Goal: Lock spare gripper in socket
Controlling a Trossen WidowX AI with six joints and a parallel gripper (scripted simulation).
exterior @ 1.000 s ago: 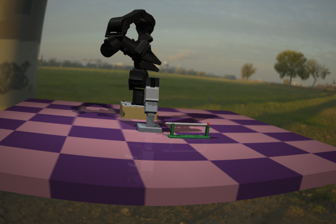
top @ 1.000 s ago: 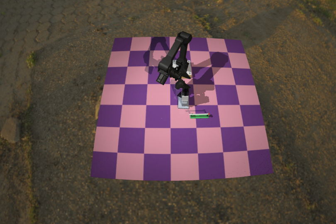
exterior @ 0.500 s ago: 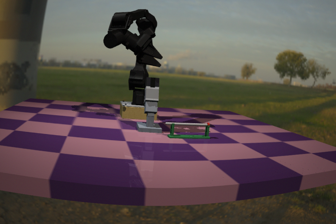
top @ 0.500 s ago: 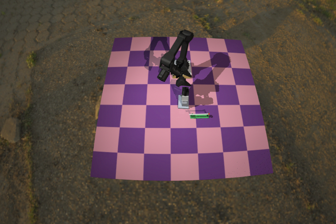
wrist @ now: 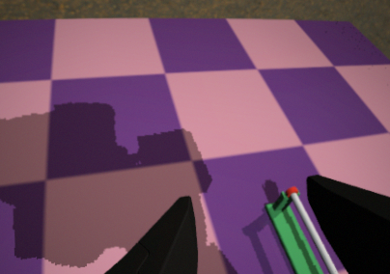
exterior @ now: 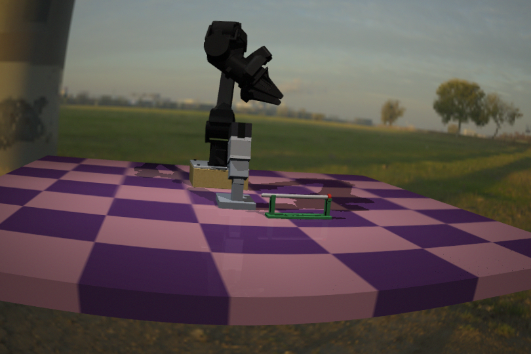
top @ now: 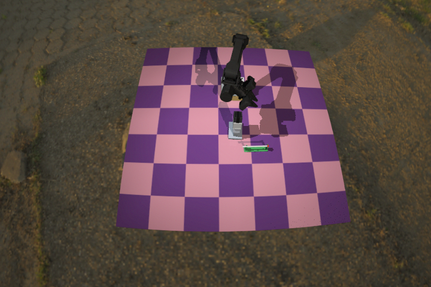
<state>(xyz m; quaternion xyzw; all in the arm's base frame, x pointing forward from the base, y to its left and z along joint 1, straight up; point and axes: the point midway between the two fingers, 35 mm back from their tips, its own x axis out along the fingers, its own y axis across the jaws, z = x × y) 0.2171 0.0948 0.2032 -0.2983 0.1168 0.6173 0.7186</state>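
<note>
Now: the green rack 150 mm ahead of my gripper tip, 40 mm to the left of it and 220 mm below it. From my gripper tip the other things lie so: spare gripper 50 mm ahead, 90 mm to the right, 120 mm below; grey mount 50 mm ahead, 90 mm to the right, 190 mm below.
</note>
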